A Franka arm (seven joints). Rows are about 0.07 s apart.
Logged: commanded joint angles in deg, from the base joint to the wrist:
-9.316, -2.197, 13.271, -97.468, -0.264, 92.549, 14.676
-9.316, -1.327, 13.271, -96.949, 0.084, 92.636, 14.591
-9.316, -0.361, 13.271, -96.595, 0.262, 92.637, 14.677
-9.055, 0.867, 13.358, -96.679, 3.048, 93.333, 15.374
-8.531, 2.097, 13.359, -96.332, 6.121, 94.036, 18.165
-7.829, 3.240, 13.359, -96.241, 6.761, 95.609, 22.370
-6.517, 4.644, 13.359, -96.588, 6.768, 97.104, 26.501
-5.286, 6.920, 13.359, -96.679, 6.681, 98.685, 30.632
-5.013, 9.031, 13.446, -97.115, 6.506, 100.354, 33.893
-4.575, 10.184, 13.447, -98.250, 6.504, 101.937, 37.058
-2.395, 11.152, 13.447, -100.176, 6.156, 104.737, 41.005
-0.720, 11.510, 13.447, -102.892, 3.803, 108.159, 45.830
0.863, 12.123, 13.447, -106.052, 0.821, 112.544, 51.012
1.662, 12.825, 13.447, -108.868, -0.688, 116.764, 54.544
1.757, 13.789, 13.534, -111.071, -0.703, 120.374, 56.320
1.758, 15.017, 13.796, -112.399, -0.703, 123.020, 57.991
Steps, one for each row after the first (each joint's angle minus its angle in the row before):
0.000, 0.870, 0.000, 0.519, 0.348, 0.087, -0.085
0.000, 0.966, 0.000, 0.354, 0.178, 0.001, 0.086
0.261, 1.228, 0.087, -0.084, 2.786, 0.696, 0.697
0.524, 1.230, 0.001, 0.347, 3.073, 0.703, 2.791
0.702, 1.143, 0.000, 0.091, 0.640, 1.573, 4.205
1.312, 1.404, 0.000, -0.347, 0.007, 1.495, 4.131
1.231, 2.276, 0.000, -0.091, -0.087, 1.581, 4.131
0.273, 2.111, 0.087, -0.436, -0.175, 1.669, 3.261
0.438, 1.153, 0.001, -1.135, -0.002, 1.583, 3.165
2.180, 0.968, 0.000, -1.926, -0.348, 2.800, 3.947
1.675, 0.358, 0.000, -2.716, -2.353, 3.422, 4.825
1.583, 0.613, 0.000, -3.160, -2.982, 4.385, 5.182
0.799, 0.702, 0.000, -2.816, -1.509, 4.220, 3.532
0.095, 0.964, 0.087, -2.203, -0.015, 3.610, 1.776
0.001, 1.228, 0.262, -1.328, 0.000, 2.646, 1.671

